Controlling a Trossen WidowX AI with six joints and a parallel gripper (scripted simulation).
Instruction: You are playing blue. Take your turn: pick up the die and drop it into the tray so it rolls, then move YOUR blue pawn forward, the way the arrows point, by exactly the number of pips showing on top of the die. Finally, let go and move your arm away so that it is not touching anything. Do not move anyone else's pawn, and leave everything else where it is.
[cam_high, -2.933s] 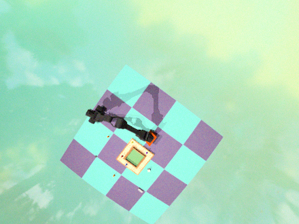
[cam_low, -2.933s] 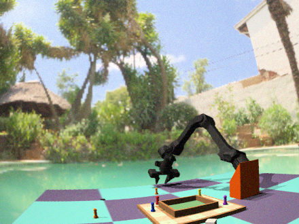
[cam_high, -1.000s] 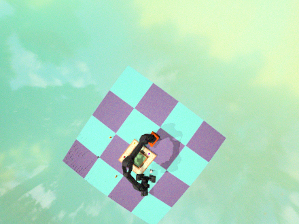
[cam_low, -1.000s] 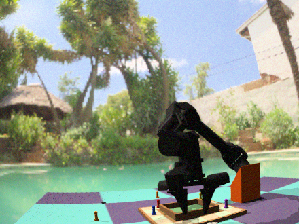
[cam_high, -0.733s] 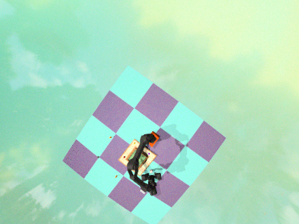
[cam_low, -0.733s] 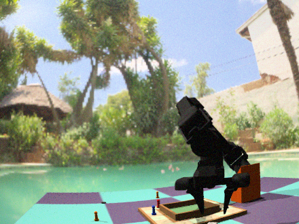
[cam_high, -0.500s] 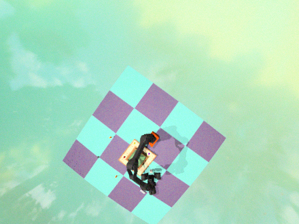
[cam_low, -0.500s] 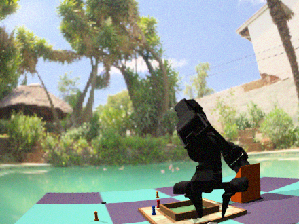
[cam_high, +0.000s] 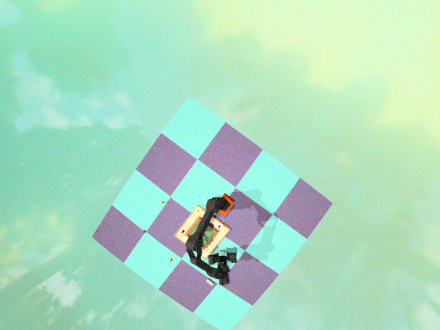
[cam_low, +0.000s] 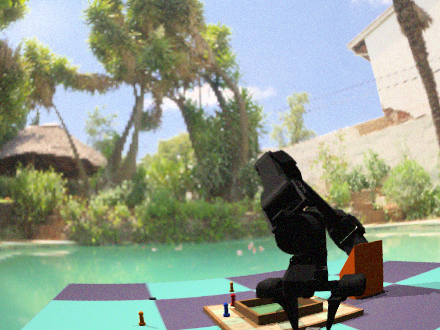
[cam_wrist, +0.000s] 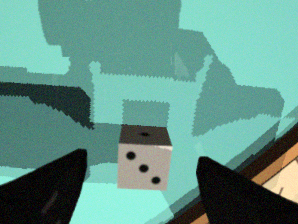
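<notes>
Right now the white die is 10 mm below my gripper tip. The rest, counted from my gripper tip: blue pawn 100 mm ahead, 220 mm to the right, 10 mm above; then green-floored tray 20 mm behind, 200 mm to the right, 10 mm below; then purple pawn 140 mm behind, 140 mm to the right, 10 mm above.
</notes>
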